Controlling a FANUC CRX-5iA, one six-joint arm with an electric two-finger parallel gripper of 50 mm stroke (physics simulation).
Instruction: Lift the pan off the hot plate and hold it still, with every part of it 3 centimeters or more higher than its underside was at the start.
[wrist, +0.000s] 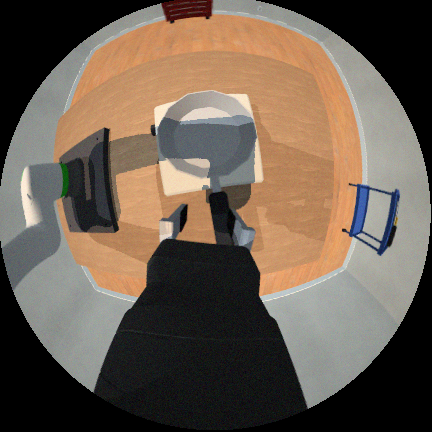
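Seen in the pictures: gripper, fingertip midpoint: (207, 214); arm's base at its link origin: (72, 177).
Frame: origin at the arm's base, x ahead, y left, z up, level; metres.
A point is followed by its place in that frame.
Note:
The grey round pan (212, 142) {x 0.548, y -0.057, z 0.047 m} sits on the cream square hot plate (176, 185) {x 0.454, y -0.138, z 0.036 m}, partly in shadow. Its black handle (219, 215) {x 0.539, y -0.201, z 0.103 m} points down the view toward my gripper. My gripper (207, 214) {x 0.522, y -0.174, z 0.177 m} is open and empty. The handle shows between the two fingers, right beside the right finger's dark pad and well apart from the left finger. Whether the handle touches the right pad, and how high the fingertips are relative to it, I cannot tell. The handle's far end is hidden at the gripper body.
A dark mounting plate (111, 200) {x 0.197, y -0.137, z -0.023 m} with the robot's white and grey arm base (42, 185) {x 0.062, y -0.021, z 0.176 m} stands at the left. A small black knob (153, 130) {x 0.410, y 0.015, z 0.021 m} is on the hot plate's left side. A blue cart (358, 210) is at the far right. A dark red slatted object (188, 9) is at the top.

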